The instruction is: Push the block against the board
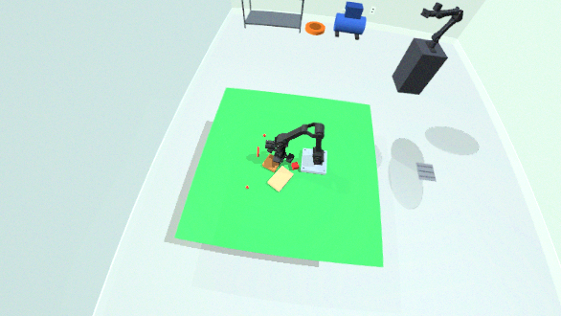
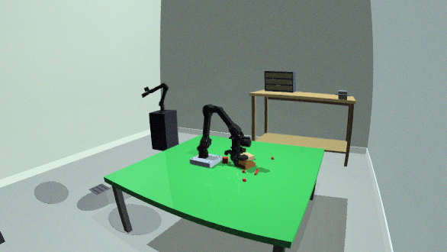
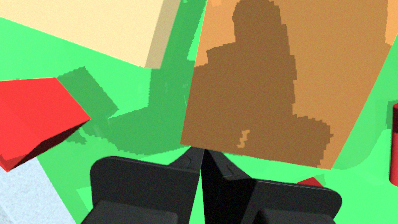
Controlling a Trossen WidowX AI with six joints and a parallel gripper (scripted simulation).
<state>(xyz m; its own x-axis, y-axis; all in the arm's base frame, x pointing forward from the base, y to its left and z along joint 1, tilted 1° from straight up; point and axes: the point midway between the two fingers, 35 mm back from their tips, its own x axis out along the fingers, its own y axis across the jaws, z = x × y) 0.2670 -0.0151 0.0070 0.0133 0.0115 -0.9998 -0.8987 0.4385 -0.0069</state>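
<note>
Now: the square block 60 mm ahead of my gripper tip, 40 mm to the left of it and 10 mm above it. From my gripper tip the other things lie so: red cube (110 mm behind, 60 mm to the left, 10 mm above); board (160 mm to the left, 10 mm behind, 10 mm above).
</note>
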